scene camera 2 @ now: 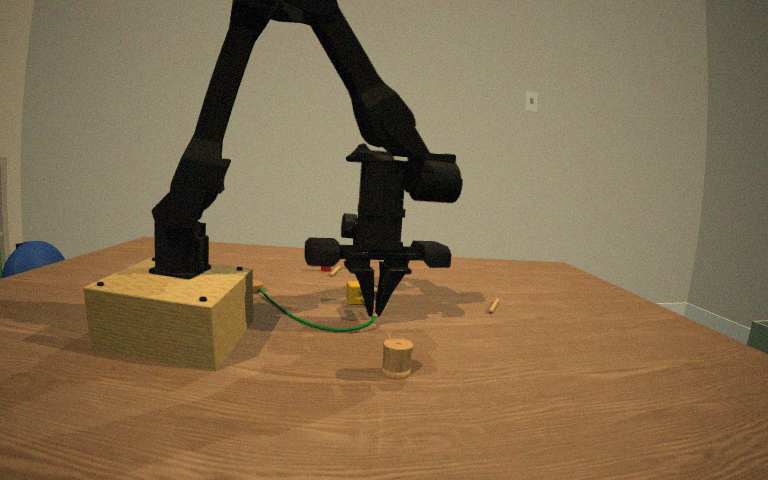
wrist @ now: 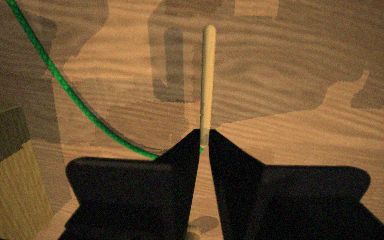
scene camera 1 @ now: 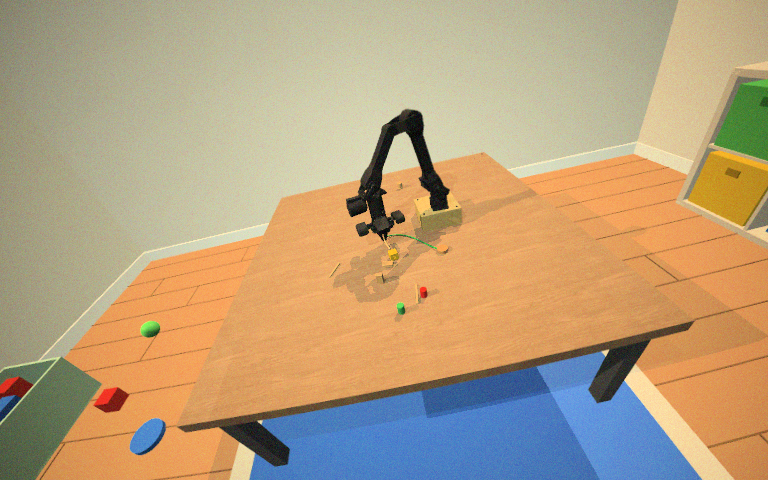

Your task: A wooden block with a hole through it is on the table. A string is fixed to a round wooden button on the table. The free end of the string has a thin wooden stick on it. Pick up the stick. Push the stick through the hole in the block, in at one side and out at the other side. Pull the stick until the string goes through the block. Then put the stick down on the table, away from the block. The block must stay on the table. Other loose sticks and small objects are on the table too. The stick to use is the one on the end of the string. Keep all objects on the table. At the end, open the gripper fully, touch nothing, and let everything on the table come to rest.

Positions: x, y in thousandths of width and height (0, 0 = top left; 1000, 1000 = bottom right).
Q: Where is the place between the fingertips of my gripper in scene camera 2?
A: At 486, 657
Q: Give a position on a thin wooden stick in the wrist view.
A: At 543, 206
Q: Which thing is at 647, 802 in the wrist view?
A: My gripper.
